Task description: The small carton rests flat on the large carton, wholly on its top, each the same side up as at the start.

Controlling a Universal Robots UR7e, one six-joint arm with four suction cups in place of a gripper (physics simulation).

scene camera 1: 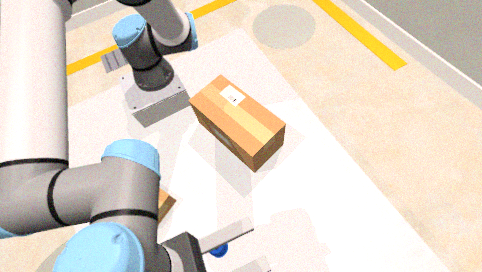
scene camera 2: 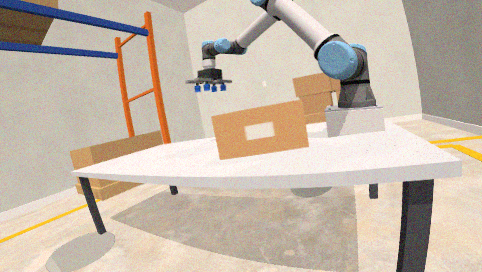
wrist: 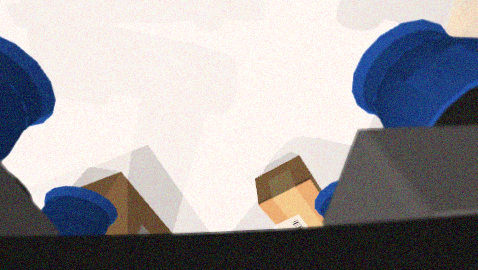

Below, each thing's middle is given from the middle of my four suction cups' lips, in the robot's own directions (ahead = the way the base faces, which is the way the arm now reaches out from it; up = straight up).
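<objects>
The large carton (scene camera 1: 252,133) is 40 cm behind my suction cup, 25 cm to the left of it and 24 cm below it. As for the small carton (wrist: 287,193), my suction cup is 30 cm past it, 14 cm to the left of it and 27 cm above it. Going by their middles, the small carton is the nearest to my suction cup of the things named here.
</objects>
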